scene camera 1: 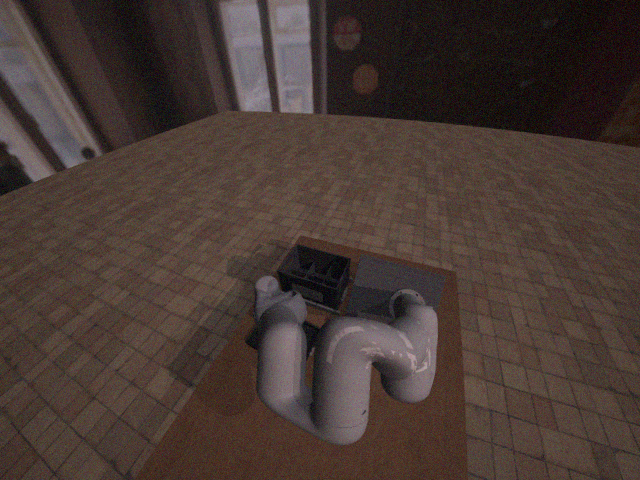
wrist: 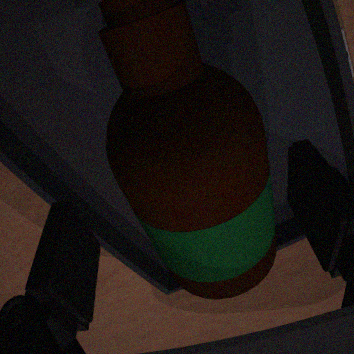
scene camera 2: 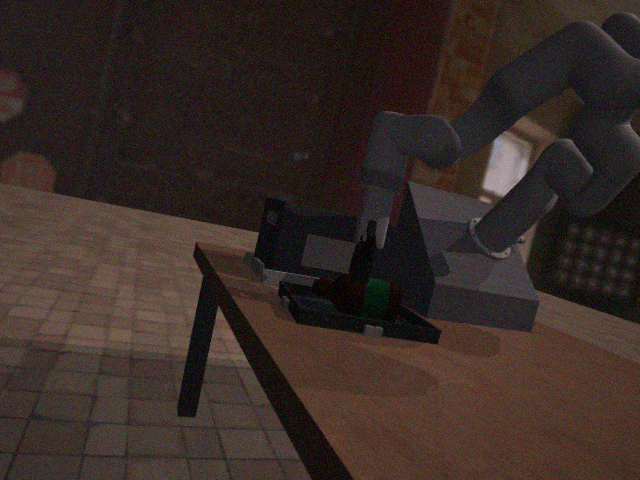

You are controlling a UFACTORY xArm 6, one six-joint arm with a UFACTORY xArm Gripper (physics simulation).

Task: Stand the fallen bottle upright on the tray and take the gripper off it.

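Frame: origin at the arm's base, x up, y back, z right, level; centimetres.
Seen in the pictures: gripper, fingertip midpoint: (wrist: 183,198) (scene camera 2: 357,278); arm's base, origin of the base link: (scene camera 2: 487,239).
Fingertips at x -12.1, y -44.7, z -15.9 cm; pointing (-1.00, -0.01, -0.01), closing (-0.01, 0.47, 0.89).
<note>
Pixels of each thing's top centre, then the offset from my fingertips to it. "spot": a spot on its surface instead.
- brown bottle with a green band, middle of its top: (wrist: 201,209) (scene camera 2: 359,275) dx +0.6, dy +0.5, dz +0.4 cm
- shallow dark tray, surface spot: (wrist: 30,160) spot: dx -6.0, dy -4.6, dz -7.9 cm
- dark crate with compartments, middle of its top: (scene camera 2: 330,211) (scene camera 1: 314,264) dx +10.2, dy +5.8, dz +28.1 cm
The brown bottle with a green band (scene camera 2: 376,298) (wrist: 210,250) lies on its side in the shallow dark tray (scene camera 2: 330,321) (wrist: 30,160). In the scene camera 2 view its neck points left and its base is at the right. My gripper (scene camera 2: 360,273) (wrist: 183,198) is open and empty, pointing down at the bottle. In the wrist view its two fingers stand on either side of the bottle, with gaps to both sides. In the scene camera 1 view my arm hides the bottle and the gripper; part of the tray (scene camera 1: 311,333) shows beside the arm.
A dark crate with compartments (scene camera 1: 315,289) (scene camera 2: 289,248) stands close behind the tray in the scene camera 2 view. A large grey block (scene camera 1: 398,273) (scene camera 2: 480,310) stands beside the crate, under my arm's base. The wooden table's edge (scene camera 2: 258,351) runs left of the tray.
</note>
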